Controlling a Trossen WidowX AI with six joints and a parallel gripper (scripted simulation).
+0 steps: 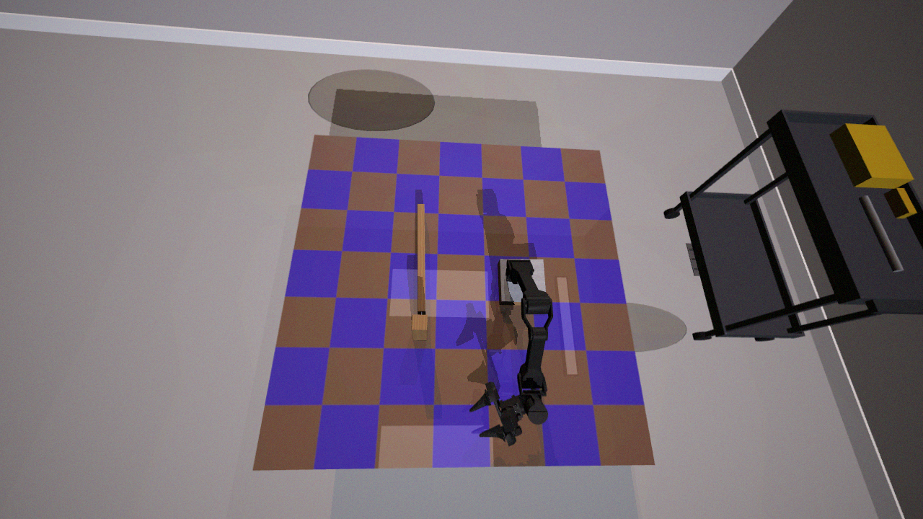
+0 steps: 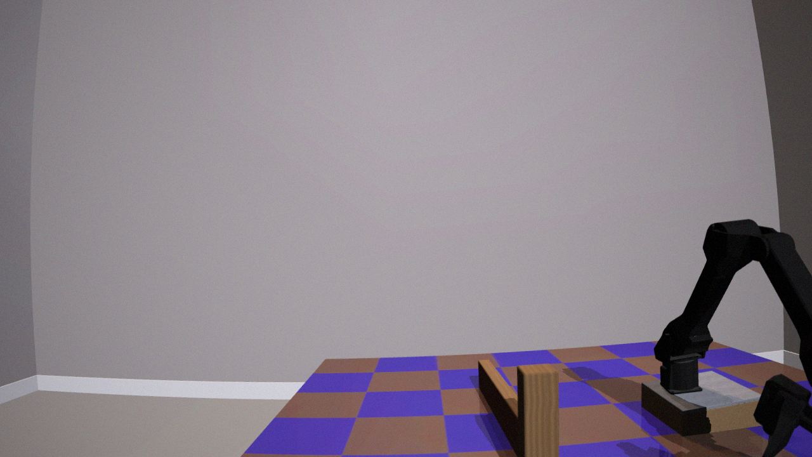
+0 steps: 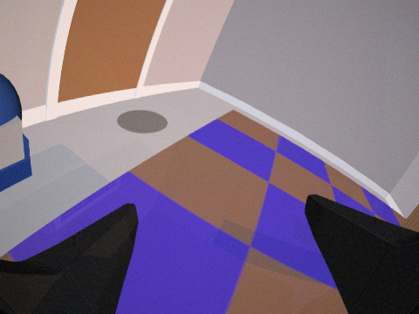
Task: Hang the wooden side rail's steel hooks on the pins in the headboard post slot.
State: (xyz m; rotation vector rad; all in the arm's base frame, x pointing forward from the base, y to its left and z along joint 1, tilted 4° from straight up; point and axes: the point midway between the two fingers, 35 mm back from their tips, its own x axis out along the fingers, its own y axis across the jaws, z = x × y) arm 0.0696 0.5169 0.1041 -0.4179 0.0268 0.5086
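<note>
Now: the wooden headboard post 22 cm ahead of my gripper tip, 28 cm to the right of it and 4 cm below it.
</note>
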